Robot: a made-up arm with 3 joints.
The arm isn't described. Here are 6 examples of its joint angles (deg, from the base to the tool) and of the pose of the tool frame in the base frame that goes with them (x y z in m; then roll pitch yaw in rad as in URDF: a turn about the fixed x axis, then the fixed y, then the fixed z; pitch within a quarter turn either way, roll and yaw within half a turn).
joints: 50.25 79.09 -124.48
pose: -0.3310 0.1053 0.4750 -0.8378 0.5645 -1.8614
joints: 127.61 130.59 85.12
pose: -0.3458 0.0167 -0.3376 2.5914 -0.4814 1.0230
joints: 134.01 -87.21 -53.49
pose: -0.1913 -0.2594 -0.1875 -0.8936 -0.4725 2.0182
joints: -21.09 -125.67 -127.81
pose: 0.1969 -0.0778 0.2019 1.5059 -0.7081 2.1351
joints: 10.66 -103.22 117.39
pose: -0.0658 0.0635 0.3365 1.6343 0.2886 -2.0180
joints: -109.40 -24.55 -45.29
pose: 0.5404 -0.2178 -0.0940 -2.9865 0.4655 2.8048
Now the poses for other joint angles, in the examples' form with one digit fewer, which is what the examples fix.
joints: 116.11 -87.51 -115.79
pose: -0.311 -0.201 0.011 -0.494 0.383 1.324
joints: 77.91 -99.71 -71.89
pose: -0.239 -0.232 0.108 0.221 -0.344 1.668
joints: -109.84 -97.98 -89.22
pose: 0.221 -0.223 -0.101 -2.798 0.060 1.444
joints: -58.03 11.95 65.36
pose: 0.282 -0.133 0.366 -0.111 -0.117 0.191
